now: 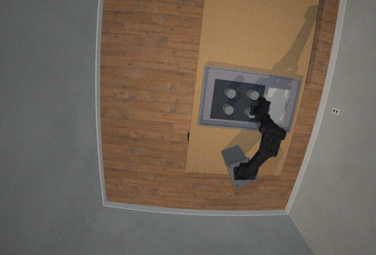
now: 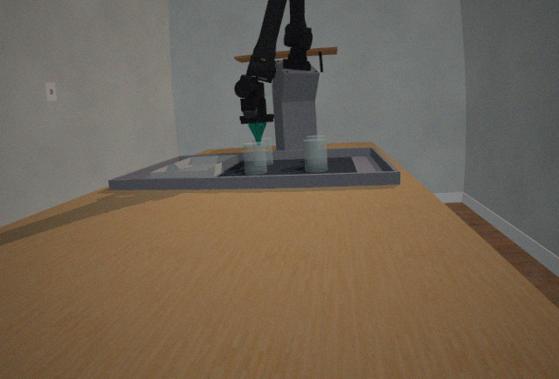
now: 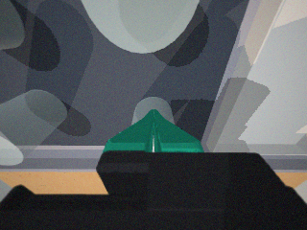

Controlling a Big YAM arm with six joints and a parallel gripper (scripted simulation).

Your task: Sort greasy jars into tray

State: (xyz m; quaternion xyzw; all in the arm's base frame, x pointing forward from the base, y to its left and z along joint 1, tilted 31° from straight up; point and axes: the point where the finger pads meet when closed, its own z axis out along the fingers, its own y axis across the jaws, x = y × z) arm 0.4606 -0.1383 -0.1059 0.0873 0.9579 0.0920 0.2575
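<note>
Now: the rimmed steel table top 3 cm ahead of my hand, 1 cm to the right of it and 8 cm below it. Also, from my hand: pale tray: 1 cm behind, 22 cm to the right, 7 cm below; dark drying mat: 3 cm ahead, 10 cm to the left, 8 cm below.
</note>
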